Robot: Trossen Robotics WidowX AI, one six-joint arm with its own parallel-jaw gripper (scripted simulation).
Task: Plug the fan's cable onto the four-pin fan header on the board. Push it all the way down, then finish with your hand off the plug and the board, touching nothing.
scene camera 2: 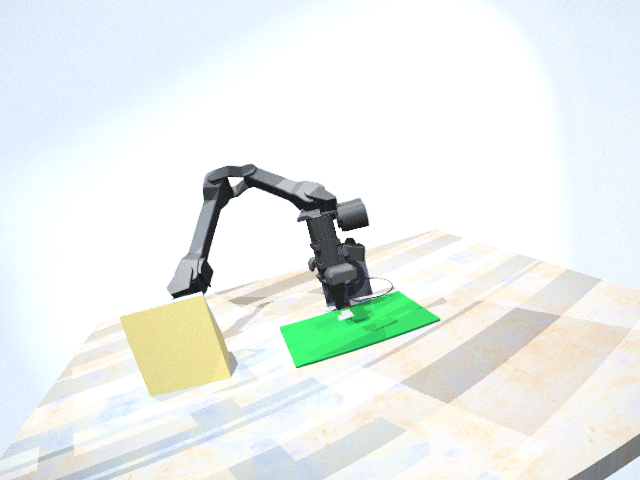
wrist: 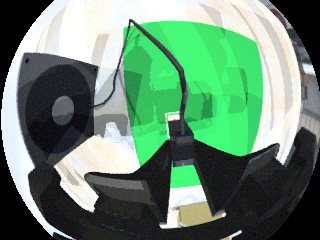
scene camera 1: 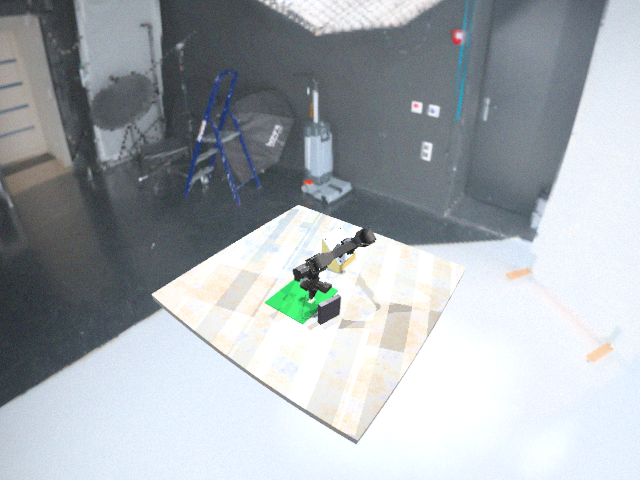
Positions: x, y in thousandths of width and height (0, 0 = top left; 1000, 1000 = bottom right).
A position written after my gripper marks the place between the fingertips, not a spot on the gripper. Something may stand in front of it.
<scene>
I see my gripper (scene camera 2: 530, 632), a dark fan plug (wrist: 570, 610), a black fan (wrist: 170, 490) and a green board (scene camera 2: 505, 703).
My gripper also shows in the wrist view (wrist: 558, 594). The green board shows as well in the wrist view (wrist: 705, 356) and in scene camera 1 (scene camera 1: 452, 626).
</scene>
